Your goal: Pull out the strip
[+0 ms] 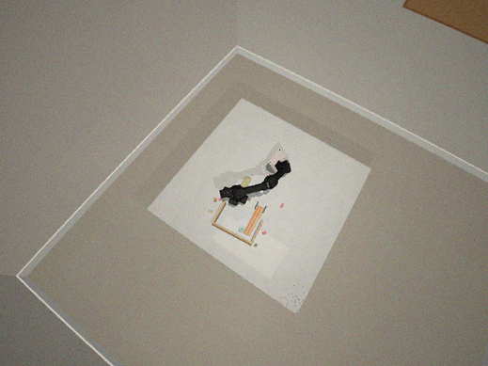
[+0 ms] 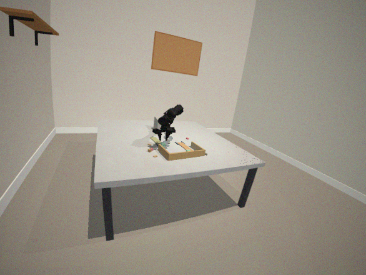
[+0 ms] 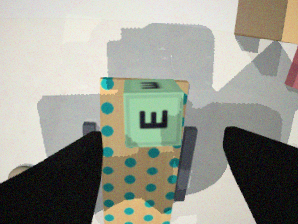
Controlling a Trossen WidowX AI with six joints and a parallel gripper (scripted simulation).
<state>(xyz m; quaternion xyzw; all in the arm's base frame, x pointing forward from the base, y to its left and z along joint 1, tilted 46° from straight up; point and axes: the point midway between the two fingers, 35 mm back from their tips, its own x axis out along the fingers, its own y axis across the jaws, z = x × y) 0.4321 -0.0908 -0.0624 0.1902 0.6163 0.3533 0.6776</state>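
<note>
The strip lies 11 cm behind my gripper tip, 1 cm to the right of it and 5 cm below it.
</note>
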